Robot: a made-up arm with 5 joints.
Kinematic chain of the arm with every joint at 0, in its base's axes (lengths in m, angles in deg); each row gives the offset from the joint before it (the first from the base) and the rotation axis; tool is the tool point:
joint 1: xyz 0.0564 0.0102 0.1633 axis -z
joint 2: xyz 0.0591 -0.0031 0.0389 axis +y
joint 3: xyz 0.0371 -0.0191 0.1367 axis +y
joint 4: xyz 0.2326 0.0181 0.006 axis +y
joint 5: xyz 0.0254 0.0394 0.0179 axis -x
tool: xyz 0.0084 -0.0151 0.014
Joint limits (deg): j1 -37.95..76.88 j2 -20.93..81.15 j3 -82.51..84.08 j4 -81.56..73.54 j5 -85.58..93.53
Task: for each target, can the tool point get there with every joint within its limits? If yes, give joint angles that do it. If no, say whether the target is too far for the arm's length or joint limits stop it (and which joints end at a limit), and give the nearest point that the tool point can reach.
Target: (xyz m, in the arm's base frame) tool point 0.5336 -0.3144 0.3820
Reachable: no: too far | nearest point 0.4387 -0.2499 0.3422 | short by 0.121 m
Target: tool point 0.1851 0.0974 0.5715
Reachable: yes | joints -27.55 -10.09 -48.09 -43.23 -11.20
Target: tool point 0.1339 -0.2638 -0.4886
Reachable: no: too far | nearest point 0.1428 -0.2111 -0.0951 | short by 0.397 m
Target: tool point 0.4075 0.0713 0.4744
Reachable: yes | joints -4.91 24.71 -52.21 -12.43 34.50
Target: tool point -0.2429 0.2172 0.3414
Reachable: no: joint limits stop it (at a limit: joint 2, joint 3, joint 4, joint 5) | nearest point -0.0134 0.0585 0.1337 | short by 0.348 m
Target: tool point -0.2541 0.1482 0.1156
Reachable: no: joint limits stop it (at a limit: joint 2, joint 3) | nearest point -0.0224 0.0452 0.1204 | short by 0.254 m
